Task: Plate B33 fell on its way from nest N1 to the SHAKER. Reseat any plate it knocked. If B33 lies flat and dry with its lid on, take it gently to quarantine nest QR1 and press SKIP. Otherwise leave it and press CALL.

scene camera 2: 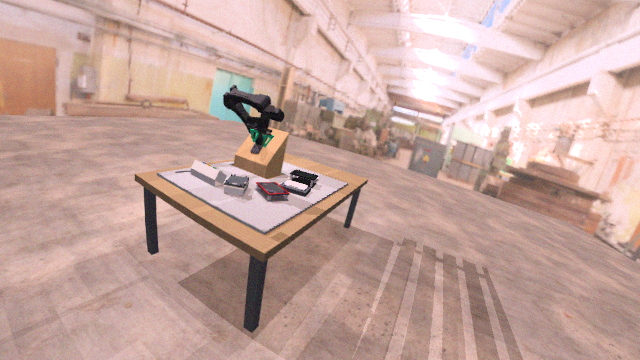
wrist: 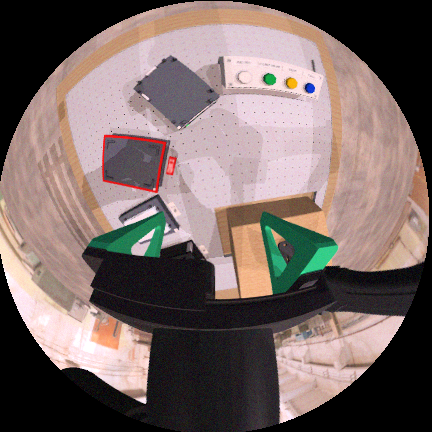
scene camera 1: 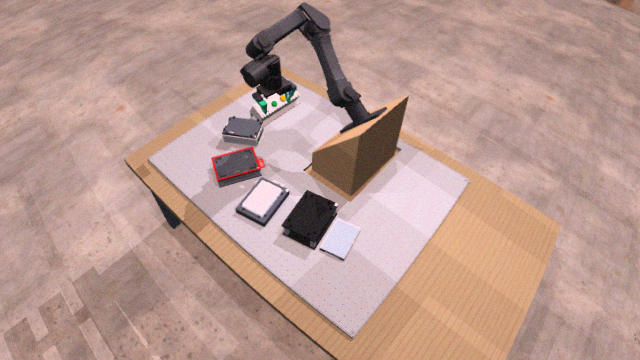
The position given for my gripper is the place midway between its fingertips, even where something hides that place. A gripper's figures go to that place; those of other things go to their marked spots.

Labels:
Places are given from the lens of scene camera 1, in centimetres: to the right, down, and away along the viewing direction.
my gripper (scene camera 1: pixel 276 107): -15, -25, 124
white button box (scene camera 1: pixel 273 112): -20, -29, 151

